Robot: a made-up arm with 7 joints.
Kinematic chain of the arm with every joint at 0, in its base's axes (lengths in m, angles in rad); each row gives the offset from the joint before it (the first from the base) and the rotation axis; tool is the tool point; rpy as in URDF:
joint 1: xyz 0 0 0.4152 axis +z
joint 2: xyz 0 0 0 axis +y
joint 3: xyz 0 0 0.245 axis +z
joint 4: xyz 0.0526 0 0 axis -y
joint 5: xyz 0.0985 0 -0.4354 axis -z
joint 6: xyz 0 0 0 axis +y
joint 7: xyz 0.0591 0 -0.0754 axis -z
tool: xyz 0 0 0 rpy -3.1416 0 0
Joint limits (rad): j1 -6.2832..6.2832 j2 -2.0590..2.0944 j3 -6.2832..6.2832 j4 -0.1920..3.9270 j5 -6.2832..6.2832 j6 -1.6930..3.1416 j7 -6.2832..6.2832
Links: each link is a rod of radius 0.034 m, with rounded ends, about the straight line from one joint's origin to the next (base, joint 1, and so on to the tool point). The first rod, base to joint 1, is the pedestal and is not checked.
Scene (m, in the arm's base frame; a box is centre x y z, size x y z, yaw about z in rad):
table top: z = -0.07
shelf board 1: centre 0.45 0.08 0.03 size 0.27 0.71 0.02 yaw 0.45
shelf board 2: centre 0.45 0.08 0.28 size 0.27 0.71 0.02 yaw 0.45
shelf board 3: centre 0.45 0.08 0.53 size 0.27 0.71 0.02 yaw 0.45
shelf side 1: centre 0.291 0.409 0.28 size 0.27 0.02 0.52 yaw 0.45
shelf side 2: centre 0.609 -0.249 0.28 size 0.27 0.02 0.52 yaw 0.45
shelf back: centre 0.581 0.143 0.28 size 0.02 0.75 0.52 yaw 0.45
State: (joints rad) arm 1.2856 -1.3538 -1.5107 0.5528 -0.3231 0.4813 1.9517
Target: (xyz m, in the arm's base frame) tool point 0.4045 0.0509 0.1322
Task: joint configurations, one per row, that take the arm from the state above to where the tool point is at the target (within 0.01 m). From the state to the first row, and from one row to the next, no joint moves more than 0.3 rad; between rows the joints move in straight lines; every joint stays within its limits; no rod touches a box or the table.
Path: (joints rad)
1: 1.0647 -1.3942 -1.4907 0.4673 -0.2966 0.7603 1.9517
2: 0.8437 -1.4346 -1.4707 0.3817 -0.2702 1.0393 1.9517
3: 0.6228 -1.4750 -1.4507 0.2962 -0.2437 1.3183 1.9517
4: 0.4019 -1.5153 -1.4307 0.2106 -0.2172 1.5973 1.9517
5: 0.1809 -1.5557 -1.4107 0.1251 -0.1907 1.8763 1.9517
6: 0.3879 -1.3888 -1.6123 0.1547 -0.2157 1.6032 1.9517
7: 0.5949 -1.2220 -1.8138 0.1843 -0.2406 1.3301 1.9517
8: 0.8019 -1.0551 -2.0154 0.2139 -0.2656 1.0571 1.9517
9: 1.0088 -0.8882 -2.2170 0.2436 -0.2905 0.7840 1.9517
10: 1.2939 -1.1823 -2.1992 0.4856 -0.2937 0.6339 1.9517
11: 1.5790 -1.4764 -2.1815 0.7275 -0.2969 0.4838 1.9517

